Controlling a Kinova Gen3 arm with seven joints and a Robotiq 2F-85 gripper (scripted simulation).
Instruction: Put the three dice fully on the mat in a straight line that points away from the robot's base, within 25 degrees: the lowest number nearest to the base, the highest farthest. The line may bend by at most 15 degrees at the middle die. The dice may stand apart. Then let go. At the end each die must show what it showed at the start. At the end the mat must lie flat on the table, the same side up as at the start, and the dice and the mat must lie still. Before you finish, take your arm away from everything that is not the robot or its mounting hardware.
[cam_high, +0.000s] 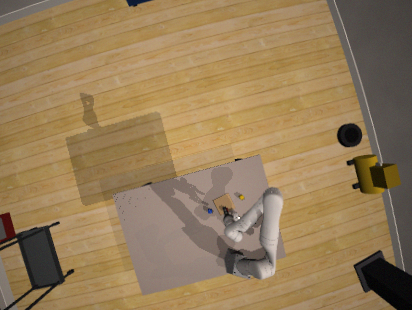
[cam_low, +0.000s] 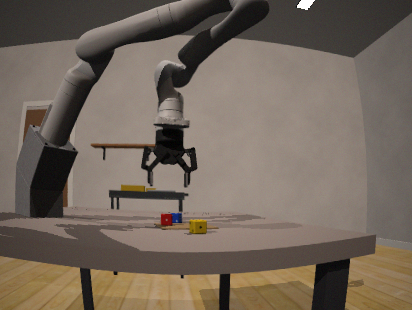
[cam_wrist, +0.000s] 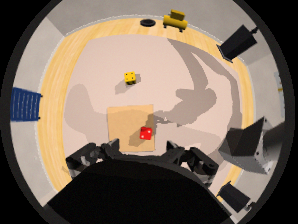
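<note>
My hand is 110 mm to the right of the blue die, 100 mm above it and 40 mm short of it. Round my hand: yellow die 170 mm to the right, 100 mm below, 30 mm ahead; red die 90 mm below, 10 mm to the right, 10 mm behind; tan mat 110 mm below, 40 mm ahead, 10 mm to the right.
</note>
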